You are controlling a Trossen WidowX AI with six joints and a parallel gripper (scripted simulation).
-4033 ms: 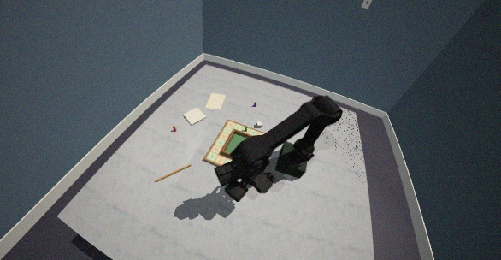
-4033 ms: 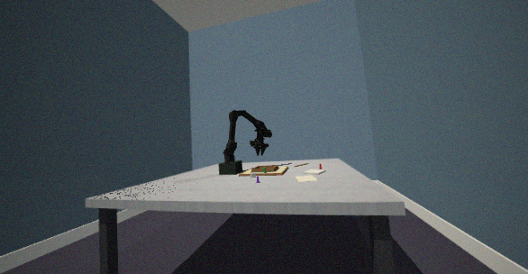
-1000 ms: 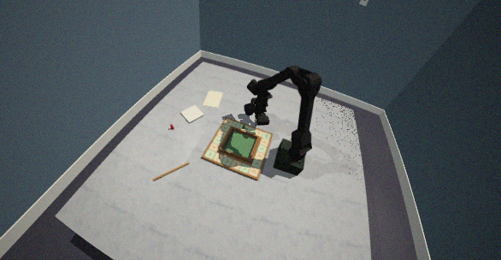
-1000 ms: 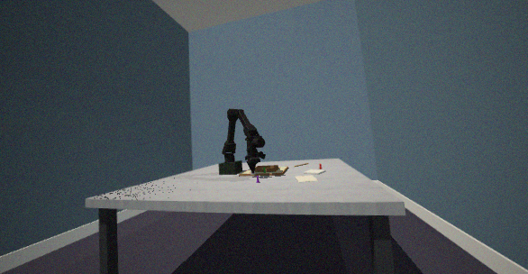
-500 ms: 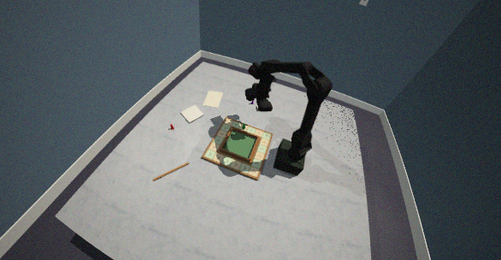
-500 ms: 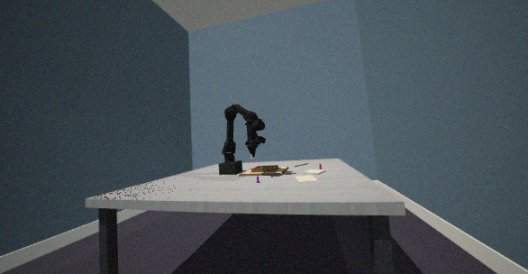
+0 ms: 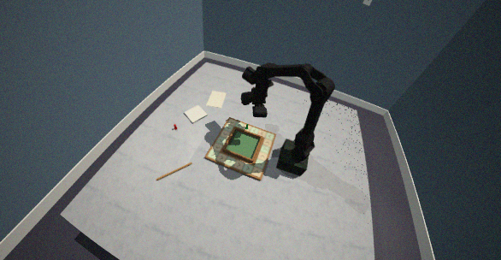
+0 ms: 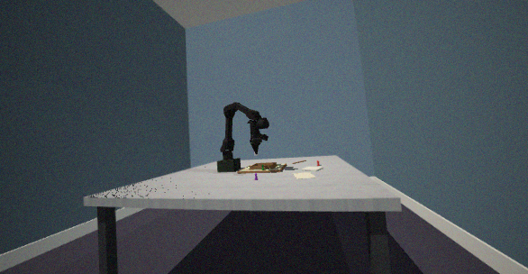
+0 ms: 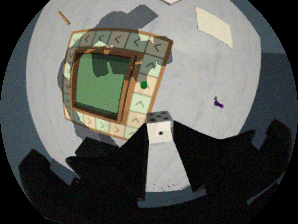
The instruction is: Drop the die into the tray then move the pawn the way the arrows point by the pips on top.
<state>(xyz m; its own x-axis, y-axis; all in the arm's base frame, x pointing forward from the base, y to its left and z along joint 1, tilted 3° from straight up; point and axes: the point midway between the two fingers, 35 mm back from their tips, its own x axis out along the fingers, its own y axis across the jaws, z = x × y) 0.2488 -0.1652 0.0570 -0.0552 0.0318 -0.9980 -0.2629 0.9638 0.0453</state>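
Now: the green pawn 9 cm below my gripper tip, 3 cm ahead of it and 2 cm to the left of it. Also, from my gripper tip: green dice tray: 14 cm to the left, 11 cm below, 2 cm ahead; pale die: right at my gripper tip; purple pawn: 20 cm to the right, 10 cm below, 3 cm ahead.
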